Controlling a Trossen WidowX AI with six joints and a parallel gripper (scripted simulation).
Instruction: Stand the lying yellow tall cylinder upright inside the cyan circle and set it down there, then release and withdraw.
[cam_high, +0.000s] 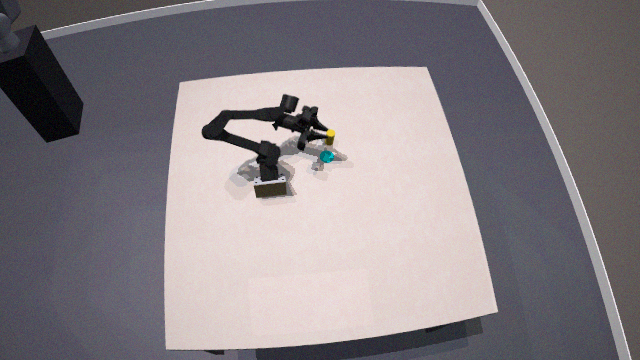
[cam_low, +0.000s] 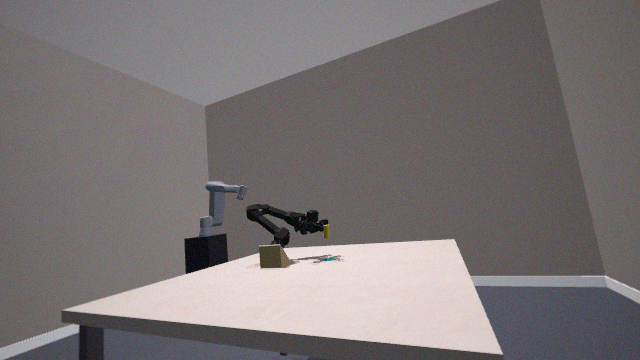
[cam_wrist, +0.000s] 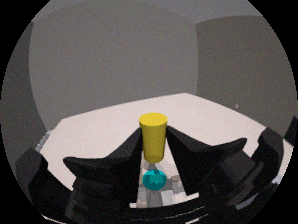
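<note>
The cyan circle lies 16 cm below my gripper tip. From my gripper tip the other things lie so: yellow cylinder (2 cm below).
</note>
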